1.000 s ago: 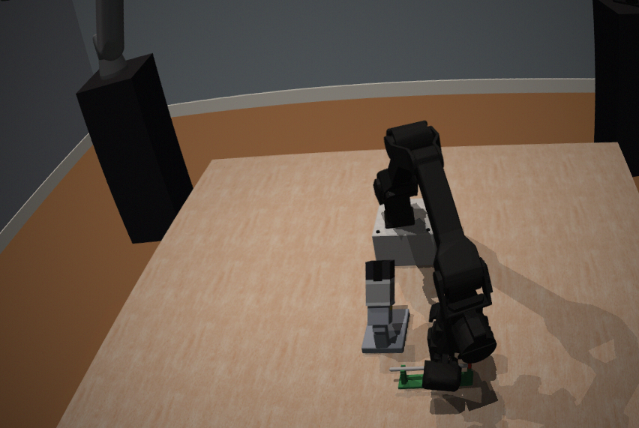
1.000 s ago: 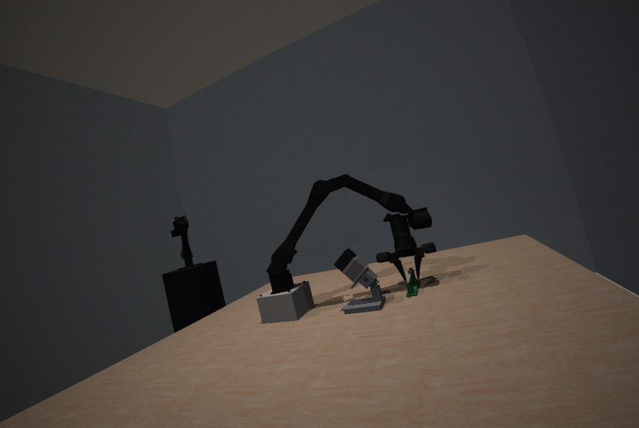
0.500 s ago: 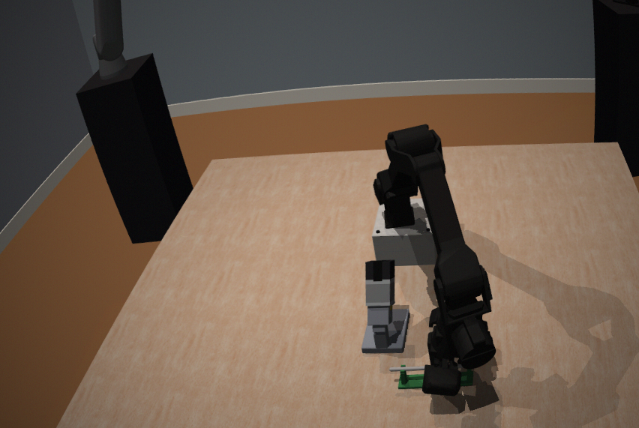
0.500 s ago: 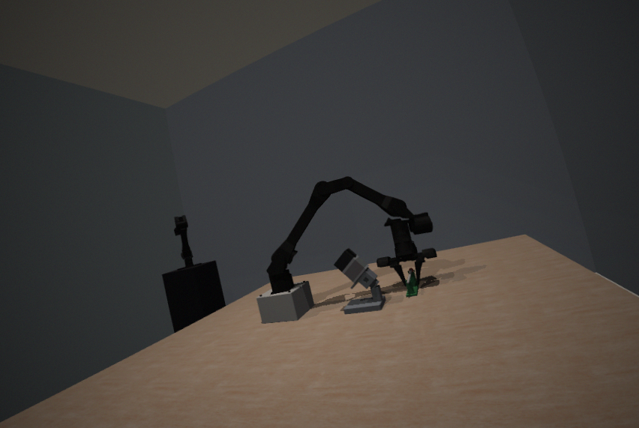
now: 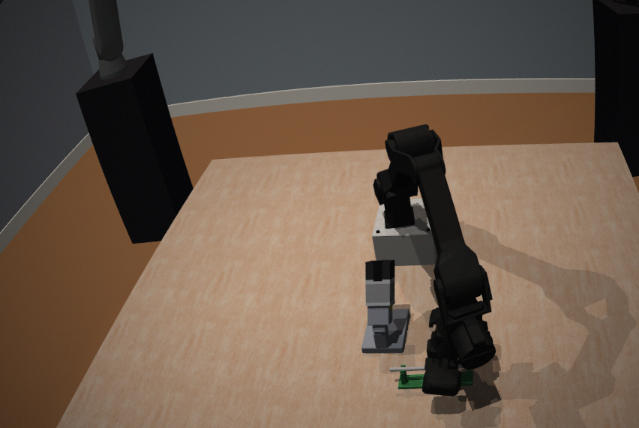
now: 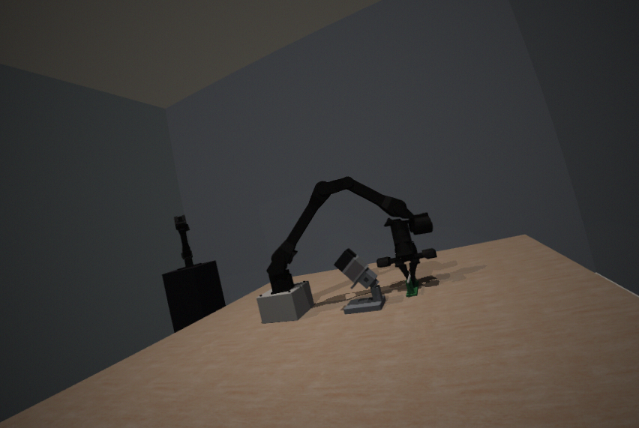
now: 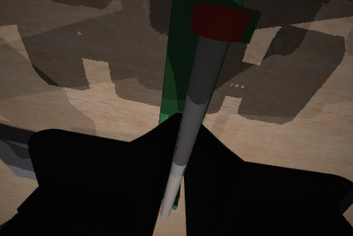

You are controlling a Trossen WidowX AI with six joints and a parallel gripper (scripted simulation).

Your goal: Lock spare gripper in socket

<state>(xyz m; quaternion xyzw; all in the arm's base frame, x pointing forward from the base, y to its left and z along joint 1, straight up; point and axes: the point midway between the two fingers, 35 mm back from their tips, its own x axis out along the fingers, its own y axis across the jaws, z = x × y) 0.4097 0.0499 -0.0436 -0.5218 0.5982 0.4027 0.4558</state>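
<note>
The green cradle is 10 mm to the left of my gripper tip and 10 mm above it. The rest, counted from my gripper tip: grey mount: 130 mm behind, 90 mm to the right, 40 mm above; then spare gripper: 150 mm behind, 110 mm above, 90 mm to the right.
</note>
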